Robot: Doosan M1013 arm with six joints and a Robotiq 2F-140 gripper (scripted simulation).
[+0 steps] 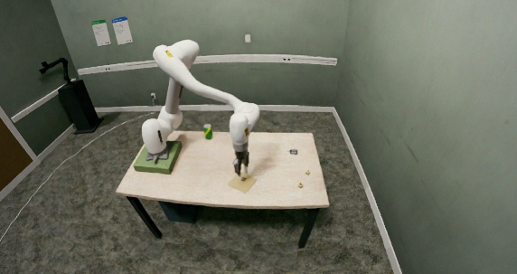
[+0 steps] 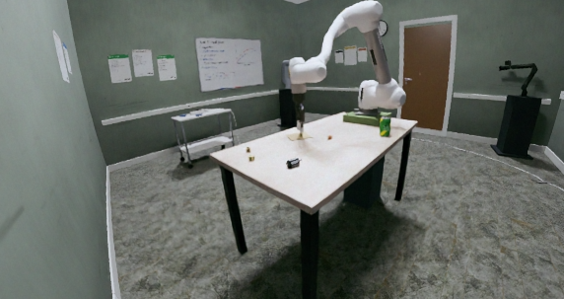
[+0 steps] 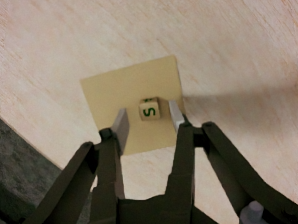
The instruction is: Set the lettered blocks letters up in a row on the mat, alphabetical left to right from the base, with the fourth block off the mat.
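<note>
Now: the tan mat 70 mm below my hand, 20 mm to the right of it and 10 mm behind it. Also, from my hand: black object (380 mm ahead, 210 mm to the left, 50 mm below); can (480 mm to the left, 240 mm behind, 10 mm below).
</note>
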